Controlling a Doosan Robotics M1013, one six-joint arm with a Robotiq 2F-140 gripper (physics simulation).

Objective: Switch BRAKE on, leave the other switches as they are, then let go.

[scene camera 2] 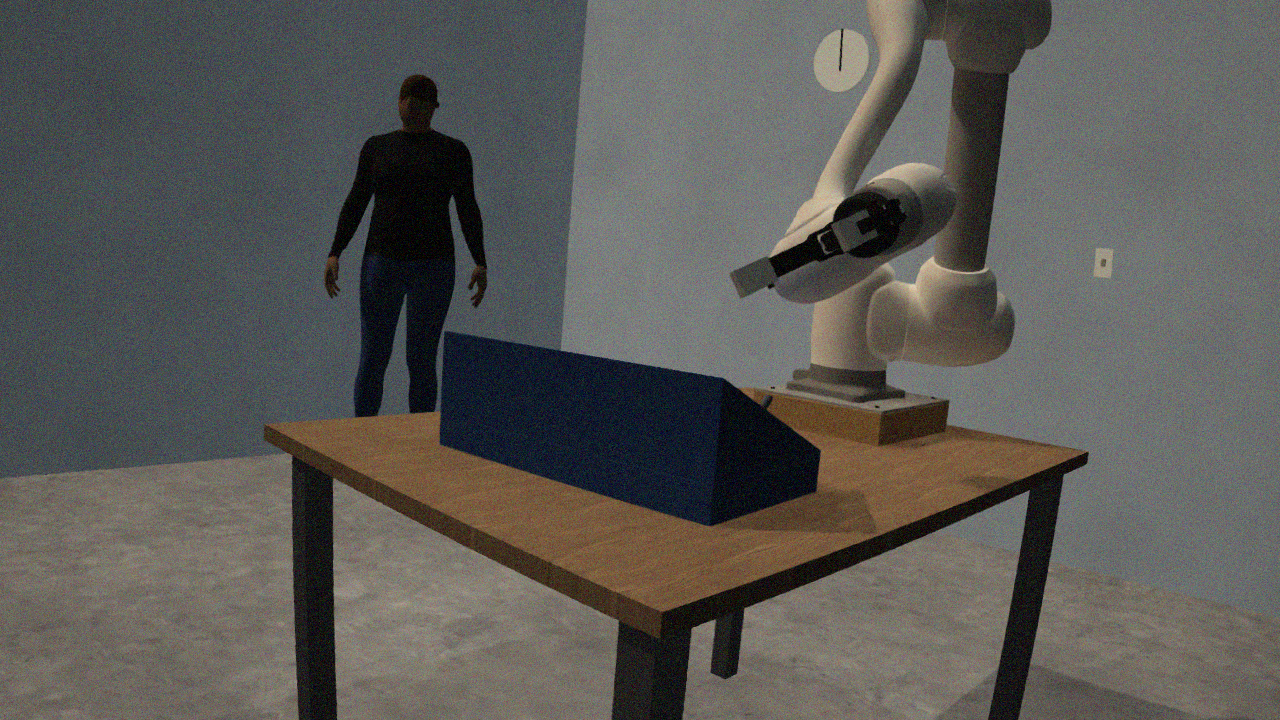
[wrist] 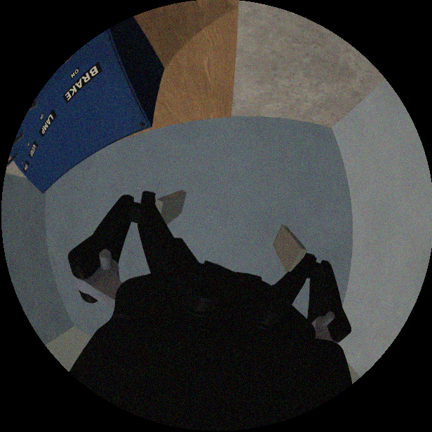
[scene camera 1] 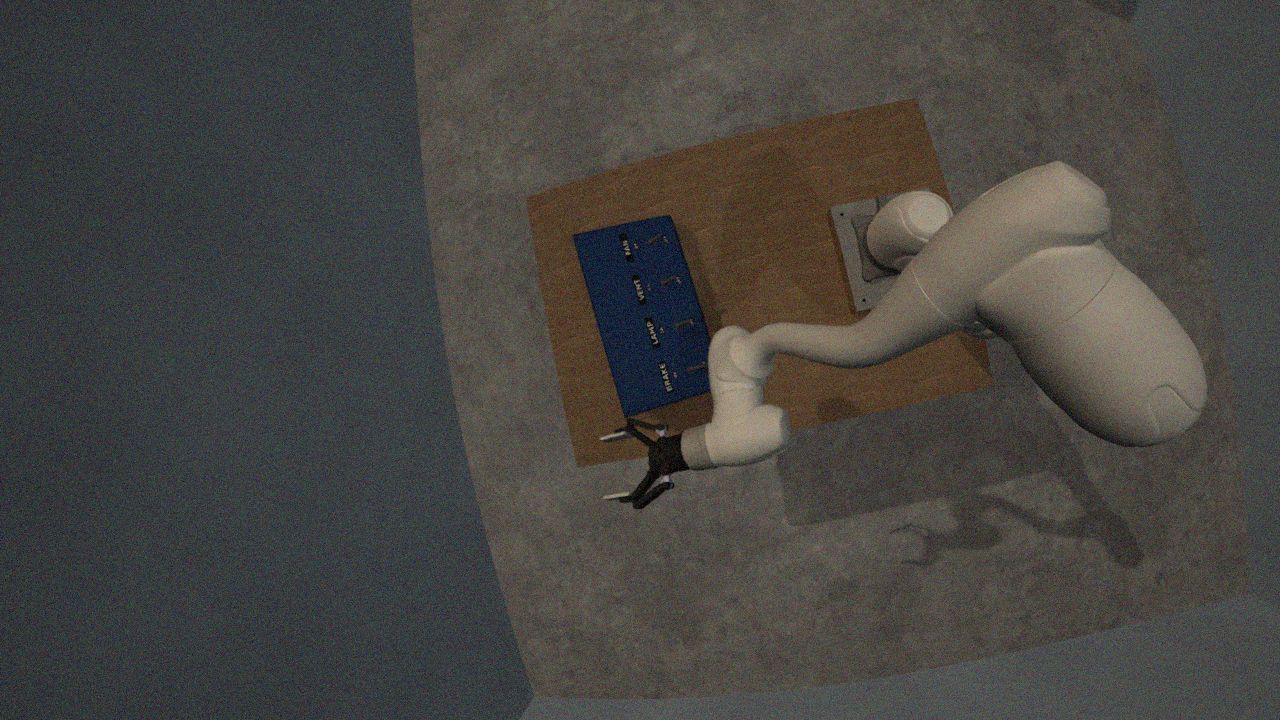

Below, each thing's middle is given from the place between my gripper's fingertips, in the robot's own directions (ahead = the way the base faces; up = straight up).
Now: hand 11 cm past the blue switch panel (scene camera 2: 693, 446), 36 cm to the left of it and 23 cm above it.
